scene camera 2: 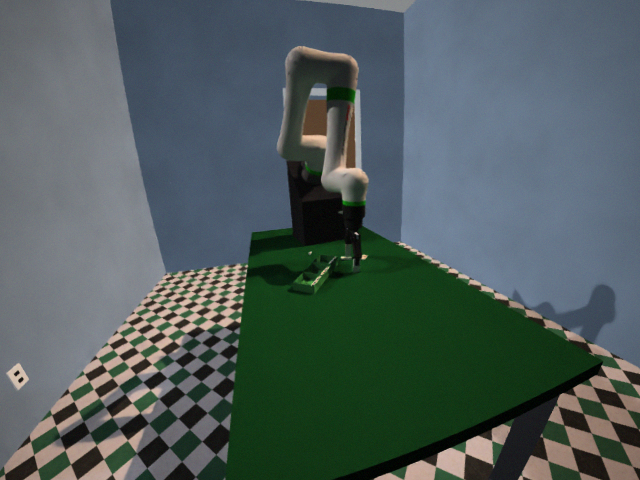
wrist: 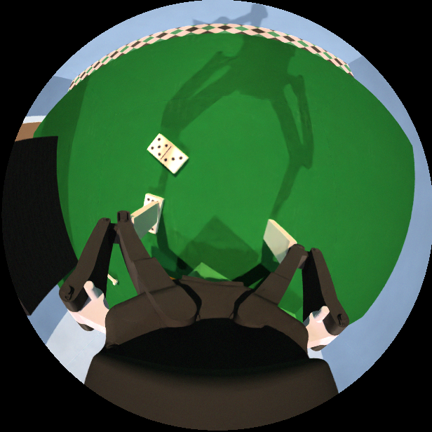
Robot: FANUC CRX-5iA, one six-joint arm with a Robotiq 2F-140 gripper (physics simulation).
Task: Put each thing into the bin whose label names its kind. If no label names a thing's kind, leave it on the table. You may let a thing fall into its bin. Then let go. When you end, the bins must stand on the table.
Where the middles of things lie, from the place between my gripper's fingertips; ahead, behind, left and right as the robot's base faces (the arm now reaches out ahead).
Scene:
The green three-compartment bin tray (scene camera 2: 313, 277) lies 170 mm to the right of my hand, 50 mm ahead of it and 20 mm above it.

